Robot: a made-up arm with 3 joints. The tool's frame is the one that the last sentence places. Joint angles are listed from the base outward.
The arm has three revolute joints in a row. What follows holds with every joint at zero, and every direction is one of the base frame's.
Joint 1 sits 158 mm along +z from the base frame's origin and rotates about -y.
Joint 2 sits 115 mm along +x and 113 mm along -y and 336 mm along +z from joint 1 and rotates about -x.
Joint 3 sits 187 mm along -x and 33 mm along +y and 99 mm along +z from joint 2 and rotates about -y.
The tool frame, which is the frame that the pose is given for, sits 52 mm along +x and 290 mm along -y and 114 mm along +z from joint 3; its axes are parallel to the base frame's.
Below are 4 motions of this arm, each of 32 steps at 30 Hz.
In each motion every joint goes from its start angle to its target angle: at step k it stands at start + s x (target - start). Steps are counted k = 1, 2, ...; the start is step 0. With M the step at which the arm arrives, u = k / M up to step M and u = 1 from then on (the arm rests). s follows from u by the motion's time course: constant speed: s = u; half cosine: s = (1 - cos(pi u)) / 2; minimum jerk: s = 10 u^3 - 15 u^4 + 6 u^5.
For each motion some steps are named. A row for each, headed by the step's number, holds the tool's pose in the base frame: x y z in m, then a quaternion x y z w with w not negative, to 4 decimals.
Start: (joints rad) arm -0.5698 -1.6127 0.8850
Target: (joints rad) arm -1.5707 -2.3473 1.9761
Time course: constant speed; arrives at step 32
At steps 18, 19, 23, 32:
18: -0.0453 -0.1429 0.3377 0.2140 -0.0963 -0.8210 0.5205
19: -0.0394 -0.1326 0.3413 0.1884 -0.0953 -0.8334 0.5108
23: -0.0104 -0.0918 0.3534 0.0802 -0.0906 -0.8737 0.4712
32: 0.0813 -0.0055 0.3553 -0.1856 -0.0779 -0.9033 0.3789

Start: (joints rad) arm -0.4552 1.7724 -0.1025
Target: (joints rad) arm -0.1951 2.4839 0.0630
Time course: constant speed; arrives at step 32
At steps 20, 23, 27, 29, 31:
20: 0.0999 0.2119 0.5591 -0.8854 0.0648 0.1309 0.4412
23: 0.0824 0.2169 0.5404 -0.9002 0.0522 0.1290 0.4126
27: 0.0606 0.2211 0.5140 -0.9184 0.0372 0.1261 0.3732
29: 0.0503 0.2222 0.5003 -0.9268 0.0304 0.1245 0.3530
31: 0.0404 0.2225 0.4864 -0.9347 0.0242 0.1227 0.3326

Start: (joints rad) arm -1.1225 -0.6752 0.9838
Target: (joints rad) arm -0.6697 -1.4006 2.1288
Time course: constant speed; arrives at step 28
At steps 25, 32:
25: -0.0756 -0.2711 0.3714 0.1272 -0.4738 -0.6009 0.6311
32: -0.0938 -0.2381 0.3557 0.1100 -0.5097 -0.6350 0.5700

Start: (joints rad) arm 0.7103 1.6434 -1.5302
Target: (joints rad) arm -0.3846 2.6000 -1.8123
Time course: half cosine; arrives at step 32
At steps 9, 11, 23, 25, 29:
9: -0.2441 -0.0057 0.6791 -0.3953 0.3137 -0.6828 0.5283
11: -0.1945 0.0101 0.6907 -0.4301 0.3254 -0.6891 0.4840
23: 0.1185 0.0982 0.6291 -0.6604 0.2897 -0.6640 0.1975
25: 0.1493 0.1064 0.6068 -0.6869 0.2722 -0.6528 0.1671
29: 0.1856 0.1161 0.5738 -0.7206 0.2451 -0.6354 0.1299

